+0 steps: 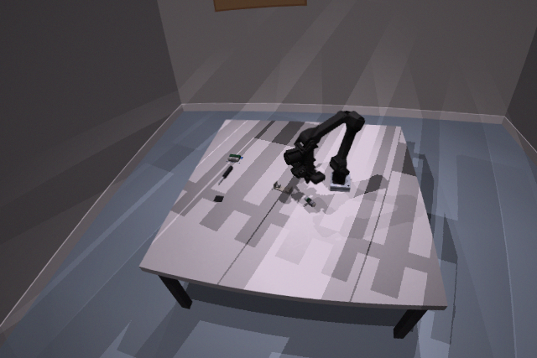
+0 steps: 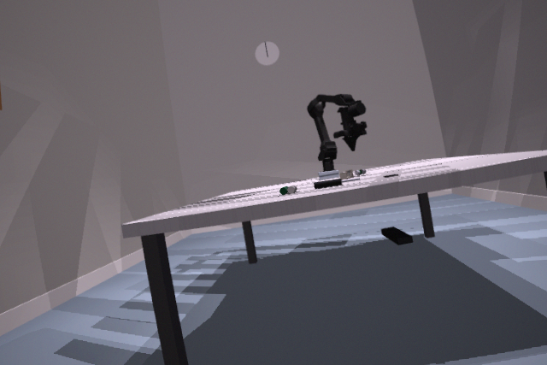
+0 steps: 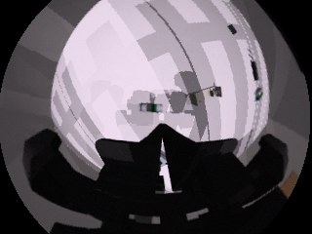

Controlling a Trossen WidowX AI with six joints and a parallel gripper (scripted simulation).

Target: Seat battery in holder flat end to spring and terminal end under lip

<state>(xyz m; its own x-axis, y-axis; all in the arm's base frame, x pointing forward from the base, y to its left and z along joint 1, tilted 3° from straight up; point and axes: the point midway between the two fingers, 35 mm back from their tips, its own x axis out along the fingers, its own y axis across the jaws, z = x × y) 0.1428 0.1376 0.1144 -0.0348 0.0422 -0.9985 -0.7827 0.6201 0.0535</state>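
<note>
Now: the battery 2 cm behind my gripper tip, 1 cm to the left of it and 11 cm below it. Also, from my gripper tip: black box 47 cm ahead, 8 cm to the left, 30 cm below; screwdriver 49 cm ahead, 7 cm to the right, 11 cm below.
</note>
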